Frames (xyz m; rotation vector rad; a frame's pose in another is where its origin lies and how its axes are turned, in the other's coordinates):
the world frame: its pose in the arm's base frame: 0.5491 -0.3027 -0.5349 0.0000 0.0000 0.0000
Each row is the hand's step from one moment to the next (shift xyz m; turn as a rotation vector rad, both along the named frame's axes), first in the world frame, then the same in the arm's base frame.
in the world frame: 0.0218 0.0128 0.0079 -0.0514 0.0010 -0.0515
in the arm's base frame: 0.0218 0.0128 0.0079 -0.0514 0.0010 -0.0515
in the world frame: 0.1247 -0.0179 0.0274 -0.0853 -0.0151 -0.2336
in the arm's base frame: 0.1247 -0.0179 0.0274 -0.0853 -0.0151 -0.2336
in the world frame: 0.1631 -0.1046 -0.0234 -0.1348 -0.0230 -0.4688
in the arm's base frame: 0.1631 -0.1046 -0.0234 -0.1348 -0.0230 -0.4688
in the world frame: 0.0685 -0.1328 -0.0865 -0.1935 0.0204 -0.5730
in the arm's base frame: 0.0685 -0.1328 -0.0865 -0.1935 0.0204 -0.5730
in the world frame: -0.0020 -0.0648 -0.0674 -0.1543 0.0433 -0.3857
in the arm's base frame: -0.0020 -0.0648 -0.0674 -0.1543 0.0433 -0.3857
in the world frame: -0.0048 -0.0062 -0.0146 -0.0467 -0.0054 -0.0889
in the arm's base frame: -0.0048 -0.0062 -0.0146 -0.0467 -0.0054 -0.0889
